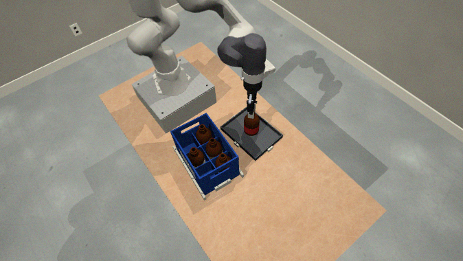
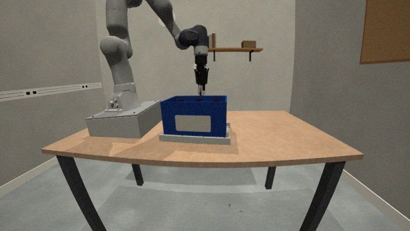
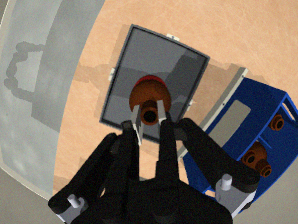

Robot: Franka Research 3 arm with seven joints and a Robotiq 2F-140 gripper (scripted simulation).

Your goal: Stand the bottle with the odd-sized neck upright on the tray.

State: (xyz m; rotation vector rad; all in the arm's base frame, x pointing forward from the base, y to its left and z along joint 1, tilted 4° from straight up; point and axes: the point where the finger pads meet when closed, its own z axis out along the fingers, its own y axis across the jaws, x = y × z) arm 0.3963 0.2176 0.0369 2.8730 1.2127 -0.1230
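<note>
The bottle is 80 mm below my hand. Round my hand: blue crate (260 mm to the right, 100 mm below, 30 mm ahead); then dark grey tray (180 mm below).
</note>
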